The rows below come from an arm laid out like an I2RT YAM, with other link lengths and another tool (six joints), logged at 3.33 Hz.
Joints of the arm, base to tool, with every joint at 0 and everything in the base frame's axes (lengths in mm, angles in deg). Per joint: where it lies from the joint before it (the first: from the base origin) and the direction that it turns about. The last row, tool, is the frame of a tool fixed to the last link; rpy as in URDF.
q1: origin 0.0 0.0 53.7 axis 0 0 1
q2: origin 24.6 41.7 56.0 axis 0 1 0
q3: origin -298.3 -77.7 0.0 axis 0 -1 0
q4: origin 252.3 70.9 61.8 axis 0 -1 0
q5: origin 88.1 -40.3 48.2 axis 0 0 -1
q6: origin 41.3 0.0 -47.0 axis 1 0 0
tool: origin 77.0 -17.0 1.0 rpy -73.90 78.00 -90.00
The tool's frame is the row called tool.
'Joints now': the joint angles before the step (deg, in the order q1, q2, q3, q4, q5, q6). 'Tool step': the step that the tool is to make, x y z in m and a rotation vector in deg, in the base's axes. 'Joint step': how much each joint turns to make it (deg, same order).
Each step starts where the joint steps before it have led.
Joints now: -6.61 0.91 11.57 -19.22 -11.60 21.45
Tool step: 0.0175 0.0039 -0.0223 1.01 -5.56 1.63
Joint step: 1.78 -0.22 -9.92 15.45 -0.01 1.60
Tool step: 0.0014 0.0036 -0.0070 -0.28 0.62 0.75
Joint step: 1.91 0.03 -1.08 0.46 1.17 -0.26
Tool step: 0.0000 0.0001 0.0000 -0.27 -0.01 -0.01
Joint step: 0.16 -0.02 0.01 -0.05 0.18 -0.26
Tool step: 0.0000 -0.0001 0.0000 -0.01 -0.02 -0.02
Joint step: -0.05 -0.01 -0.01 0.02 -0.03 -0.01
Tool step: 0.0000 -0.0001 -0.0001 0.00 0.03 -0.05
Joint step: 0.00 0.01 0.00 -0.02 0.05 0.00
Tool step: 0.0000 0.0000 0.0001 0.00 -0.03 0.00
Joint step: 0.00 -0.01 0.00 0.02 0.00 0.00
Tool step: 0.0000 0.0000 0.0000 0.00 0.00 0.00
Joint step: 0.00 0.00 0.00 0.00 0.00 0.00
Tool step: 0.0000 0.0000 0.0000 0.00 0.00 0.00
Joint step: 0.00 0.00 0.00 0.00 0.00 0.00
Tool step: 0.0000 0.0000 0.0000 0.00 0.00 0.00
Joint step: 0.00 0.00 0.00 0.00 0.00 0.00
